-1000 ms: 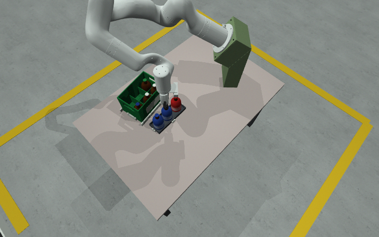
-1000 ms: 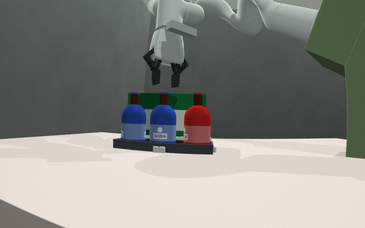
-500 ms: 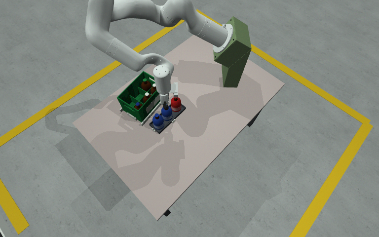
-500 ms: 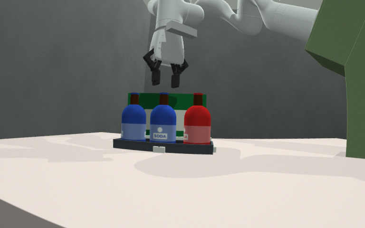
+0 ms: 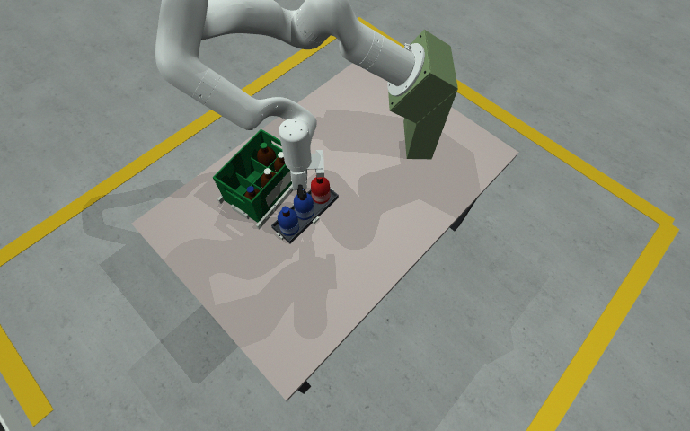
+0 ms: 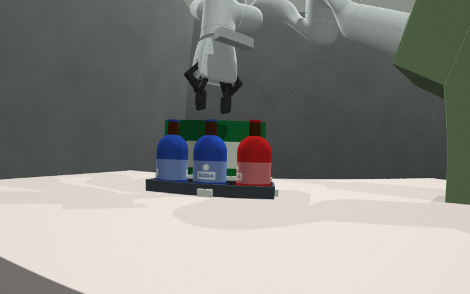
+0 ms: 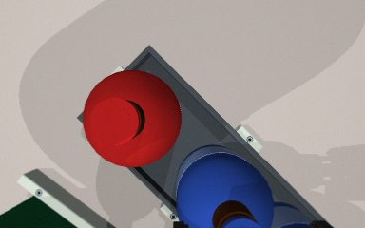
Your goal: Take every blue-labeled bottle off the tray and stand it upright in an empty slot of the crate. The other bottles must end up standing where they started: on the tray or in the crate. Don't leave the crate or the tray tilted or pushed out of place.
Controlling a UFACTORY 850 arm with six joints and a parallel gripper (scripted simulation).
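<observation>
The red-labeled bottle is 9 cm behind my hand, 2 cm to the left of it and 11 cm below it. From my hand the other things lie so: dark tray (18 cm below); then green crate (2 cm behind, 21 cm to the right, 11 cm below); then brown-necked bottle (8 cm ahead, 17 cm to the right, 11 cm below).
</observation>
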